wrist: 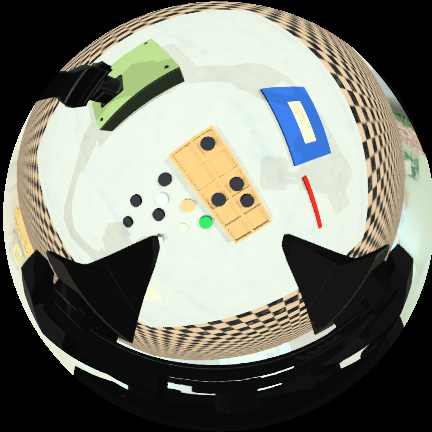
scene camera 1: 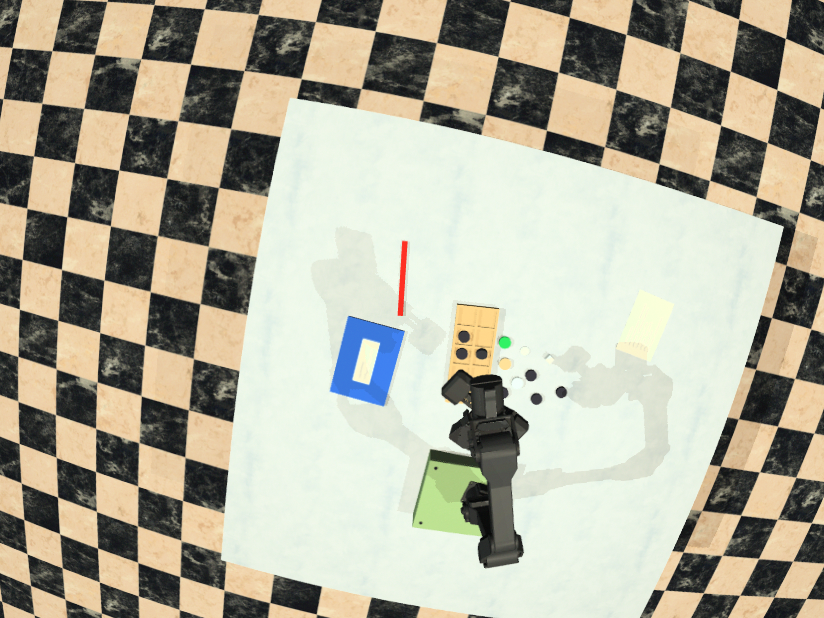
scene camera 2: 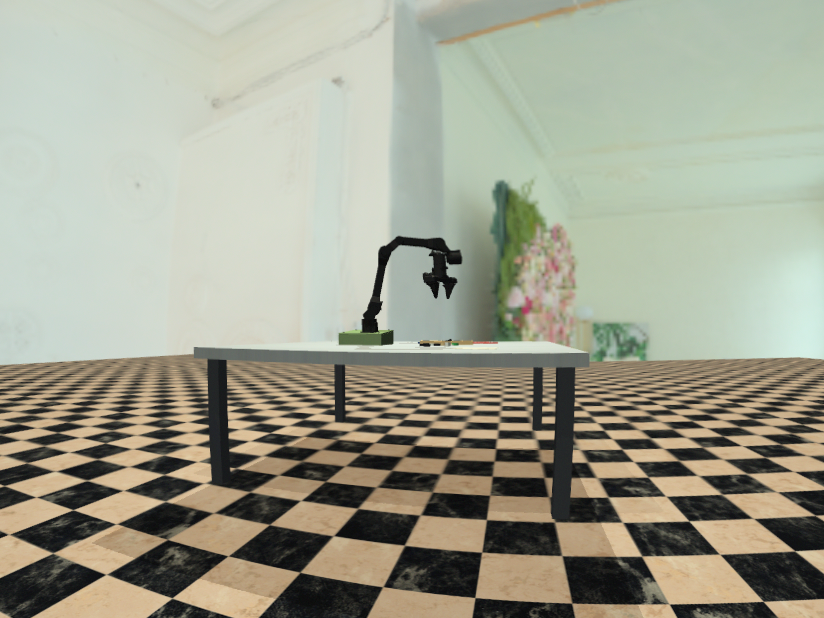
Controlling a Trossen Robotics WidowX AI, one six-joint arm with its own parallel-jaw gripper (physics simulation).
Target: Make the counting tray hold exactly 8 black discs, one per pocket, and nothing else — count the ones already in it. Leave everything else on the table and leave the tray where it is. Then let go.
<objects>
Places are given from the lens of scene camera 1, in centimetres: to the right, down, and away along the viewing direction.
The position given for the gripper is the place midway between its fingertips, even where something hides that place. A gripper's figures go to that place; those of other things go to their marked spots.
gripper (scene camera 1: 483,392): 15, 17, 123
tan counting tray (scene camera 1: 481,322): 16, 3, 141
</objects>
